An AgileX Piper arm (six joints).
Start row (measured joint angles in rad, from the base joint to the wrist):
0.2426, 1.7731, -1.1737, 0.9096, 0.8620, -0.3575
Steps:
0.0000, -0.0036, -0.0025, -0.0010, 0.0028, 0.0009
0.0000, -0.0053, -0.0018, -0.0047, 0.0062, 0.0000
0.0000, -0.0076, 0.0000, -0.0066, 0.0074, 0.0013
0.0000, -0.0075, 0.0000, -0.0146, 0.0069, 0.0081
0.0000, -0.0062, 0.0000, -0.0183, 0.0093, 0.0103
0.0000, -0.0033, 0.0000, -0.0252, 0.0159, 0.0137
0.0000, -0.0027, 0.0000, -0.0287, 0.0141, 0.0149
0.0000, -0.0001, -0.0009, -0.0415, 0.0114, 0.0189
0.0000, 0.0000, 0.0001, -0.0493, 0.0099, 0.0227
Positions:
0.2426, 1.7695, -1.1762, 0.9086, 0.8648, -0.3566
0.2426, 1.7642, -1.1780, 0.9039, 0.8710, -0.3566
0.2426, 1.7566, -1.1780, 0.8973, 0.8784, -0.3553
0.2426, 1.7491, -1.1780, 0.8827, 0.8853, -0.3472
0.2426, 1.7429, -1.1780, 0.8644, 0.8946, -0.3369
0.2426, 1.7396, -1.1780, 0.8392, 0.9105, -0.3232
0.2426, 1.7369, -1.1780, 0.8105, 0.9246, -0.3083
0.2426, 1.7368, -1.1789, 0.7690, 0.9360, -0.2894
0.2426, 1.7368, -1.1788, 0.7197, 0.9459, -0.2667

